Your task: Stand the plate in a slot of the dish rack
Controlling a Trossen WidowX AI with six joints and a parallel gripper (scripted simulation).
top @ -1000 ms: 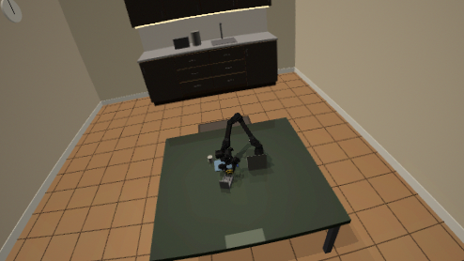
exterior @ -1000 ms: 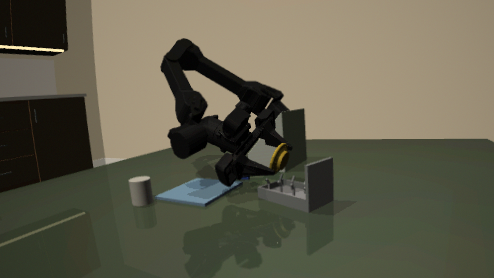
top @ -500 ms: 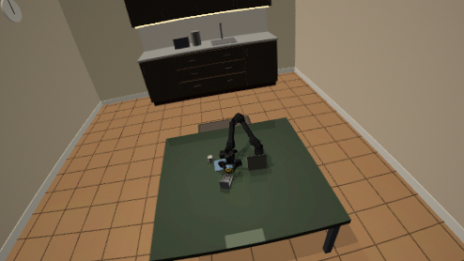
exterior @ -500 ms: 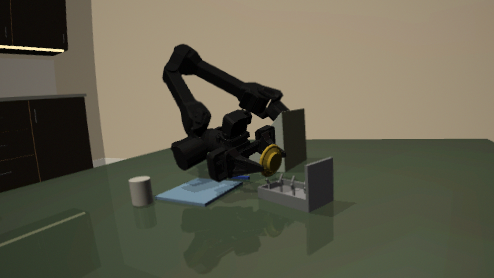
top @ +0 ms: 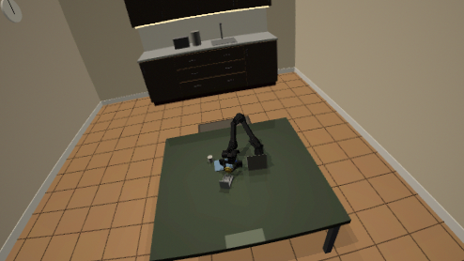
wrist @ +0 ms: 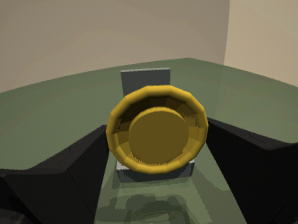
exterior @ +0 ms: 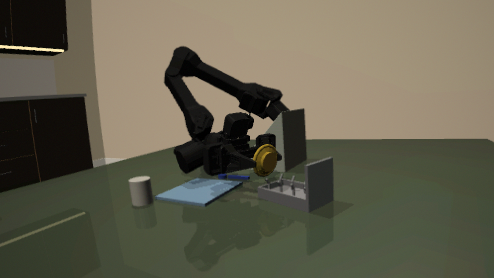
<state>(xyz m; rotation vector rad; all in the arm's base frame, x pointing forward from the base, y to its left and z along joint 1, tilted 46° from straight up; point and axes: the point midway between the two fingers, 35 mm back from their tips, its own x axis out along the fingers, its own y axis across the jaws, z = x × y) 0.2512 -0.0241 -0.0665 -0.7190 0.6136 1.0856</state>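
The grey dish rack is 60 mm to the left of my gripper tip, 40 mm below it and 20 mm ahead of it. Also, from my gripper tip: yellow plate (10 mm to the right); blue stick (150 mm to the right, 80 mm behind, 60 mm below); light blue mat (150 mm to the right, 60 mm below, 40 mm ahead).
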